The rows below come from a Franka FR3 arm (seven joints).
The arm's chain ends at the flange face. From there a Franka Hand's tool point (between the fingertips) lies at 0.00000 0.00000 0.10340 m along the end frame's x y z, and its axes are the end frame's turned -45 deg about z.
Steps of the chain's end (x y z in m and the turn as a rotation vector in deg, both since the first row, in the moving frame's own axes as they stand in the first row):
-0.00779, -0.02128, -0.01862, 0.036, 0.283, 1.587
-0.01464, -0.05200, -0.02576, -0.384, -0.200, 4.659
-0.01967, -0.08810, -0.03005, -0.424, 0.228, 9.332
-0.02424, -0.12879, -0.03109, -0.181, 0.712, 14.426
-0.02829, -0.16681, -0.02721, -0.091, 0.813, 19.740
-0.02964, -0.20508, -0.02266, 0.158, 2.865, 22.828
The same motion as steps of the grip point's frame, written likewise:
0.00994, -0.02023, -0.01862, -0.175, 0.226, 1.587
0.02566, -0.04692, -0.02576, -0.130, -0.413, 4.659
0.04807, -0.07540, -0.03005, -0.461, -0.139, 9.332
0.07446, -0.10700, -0.03110, -0.631, 0.375, 14.426
0.09865, -0.13667, -0.02722, -0.639, 0.511, 19.740
0.12713, -0.16185, -0.02279, -1.914, 2.138, 22.828

